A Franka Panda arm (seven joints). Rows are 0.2 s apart.
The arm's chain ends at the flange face. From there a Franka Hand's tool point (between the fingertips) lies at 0.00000 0.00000 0.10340 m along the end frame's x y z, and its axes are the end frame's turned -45 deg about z.
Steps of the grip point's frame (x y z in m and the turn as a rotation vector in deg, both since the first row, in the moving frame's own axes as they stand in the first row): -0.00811 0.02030 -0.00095 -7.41 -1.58 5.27; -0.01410 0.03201 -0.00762 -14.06 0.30 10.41; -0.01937 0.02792 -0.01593 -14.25 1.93 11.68; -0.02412 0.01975 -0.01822 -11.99 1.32 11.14; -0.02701 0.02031 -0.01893 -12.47 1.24 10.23; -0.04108 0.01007 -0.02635 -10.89 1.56 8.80
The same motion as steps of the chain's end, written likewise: 0.00174 0.00832 -0.00005 -6.36 4.12 5.27; -0.00379 0.01367 -0.00453 -9.73 10.15 10.41; -0.01266 0.01590 -0.01270 -8.71 11.44 11.68; -0.01853 0.01595 -0.01594 -7.54 9.41 11.14; -0.02073 0.01777 -0.01647 -7.94 9.69 10.23; -0.03675 0.02317 -0.02445 -6.60 8.80 8.80
